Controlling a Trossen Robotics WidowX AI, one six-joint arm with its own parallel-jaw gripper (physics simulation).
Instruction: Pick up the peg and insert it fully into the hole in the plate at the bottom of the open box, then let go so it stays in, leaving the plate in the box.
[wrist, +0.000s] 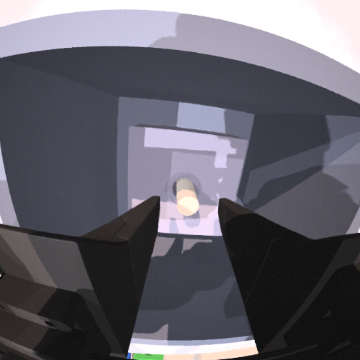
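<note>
The cream peg (187, 200) stands in the hole of the pale plate (150, 167), near the plate's middle, with its upper part sticking up from the hole. A dark gap shows at the left of the peg's foot. The plate lies at the bottom of the open grey box (55, 145). My gripper (189, 203) is open, with one finger on each side of the peg in view and a space between each finger and the peg. How deep the peg sits is hidden.
The box's walls rise on all sides of the plate, and its pale rim (100, 31) curves across the top of the view. A green patch (147, 356) shows at the bottom edge, outside the box's near rim.
</note>
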